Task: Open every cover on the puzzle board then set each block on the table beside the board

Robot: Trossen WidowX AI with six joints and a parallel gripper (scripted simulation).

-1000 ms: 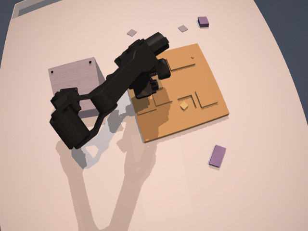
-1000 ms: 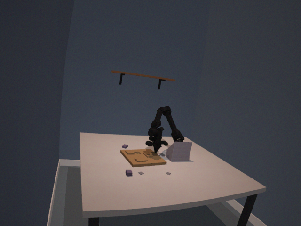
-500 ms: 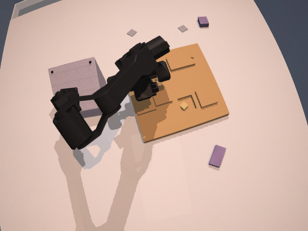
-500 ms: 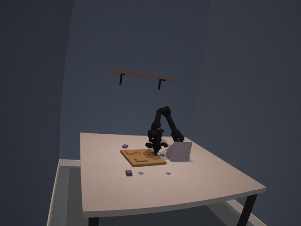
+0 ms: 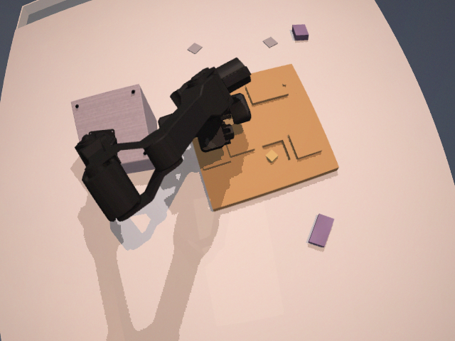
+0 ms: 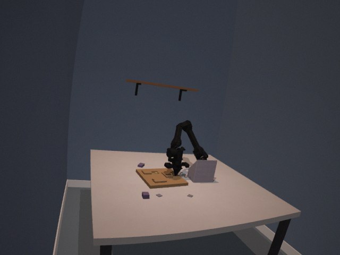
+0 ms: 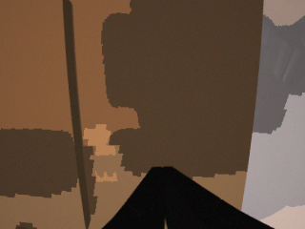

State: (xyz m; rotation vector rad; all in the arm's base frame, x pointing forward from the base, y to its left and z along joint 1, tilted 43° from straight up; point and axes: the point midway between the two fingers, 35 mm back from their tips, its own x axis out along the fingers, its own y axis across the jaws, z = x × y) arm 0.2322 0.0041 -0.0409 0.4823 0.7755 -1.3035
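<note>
Now: gripper tip 100 mm short of the orange puzzle board and 30 mm to the right of it. From my gripper tip the other things lie so: flat purple block: 230 mm ahead, 240 mm to the right, 20 mm below.
</note>
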